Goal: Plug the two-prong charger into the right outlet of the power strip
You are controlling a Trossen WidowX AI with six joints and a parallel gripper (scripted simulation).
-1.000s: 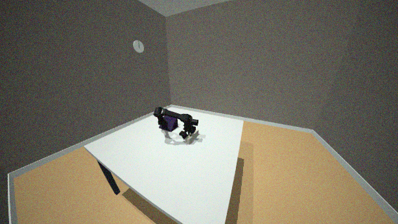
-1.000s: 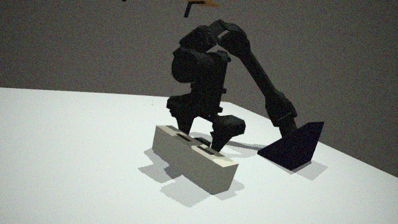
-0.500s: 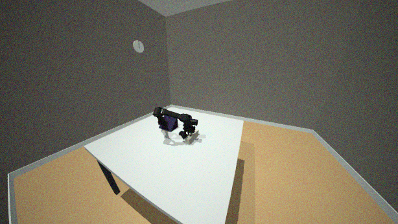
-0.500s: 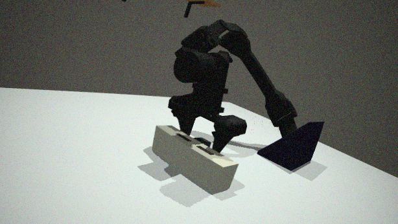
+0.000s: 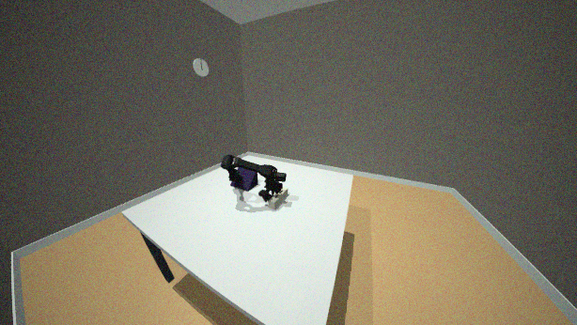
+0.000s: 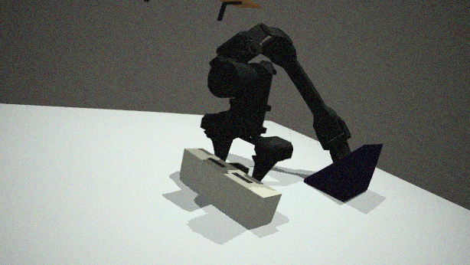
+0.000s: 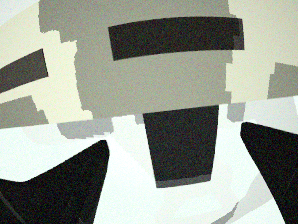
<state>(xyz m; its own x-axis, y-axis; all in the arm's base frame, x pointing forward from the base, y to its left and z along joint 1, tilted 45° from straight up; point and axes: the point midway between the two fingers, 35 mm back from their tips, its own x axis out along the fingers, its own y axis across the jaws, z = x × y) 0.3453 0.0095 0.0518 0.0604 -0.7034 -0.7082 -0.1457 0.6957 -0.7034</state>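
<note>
Now: gripper tip 30 mm short of the two-prong charger and 10 mm below it.
</note>
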